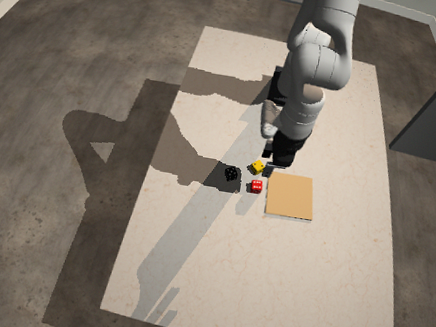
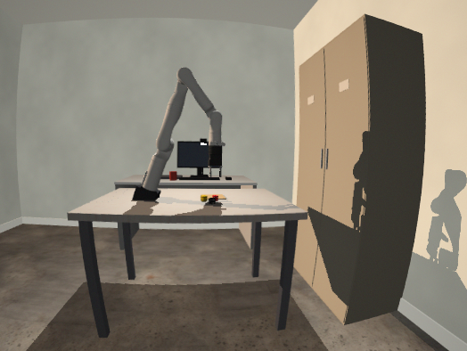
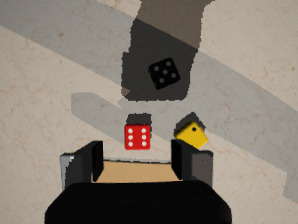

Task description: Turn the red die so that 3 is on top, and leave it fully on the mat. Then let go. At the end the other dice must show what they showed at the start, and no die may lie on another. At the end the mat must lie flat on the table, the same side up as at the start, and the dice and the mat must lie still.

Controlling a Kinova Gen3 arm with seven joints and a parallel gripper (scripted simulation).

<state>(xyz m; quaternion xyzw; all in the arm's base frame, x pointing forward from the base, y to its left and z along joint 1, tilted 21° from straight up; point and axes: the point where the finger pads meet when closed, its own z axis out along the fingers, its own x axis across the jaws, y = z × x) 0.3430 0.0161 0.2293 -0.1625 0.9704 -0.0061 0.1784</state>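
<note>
The red die lies 14 cm below my hand. Round my hand: tan mat 15 cm below, 10 cm to the left, 3 cm behind; black die 14 cm below, 9 cm to the right, 1 cm behind; yellow die 14 cm below, 6 cm behind, 2 cm to the right.
</note>
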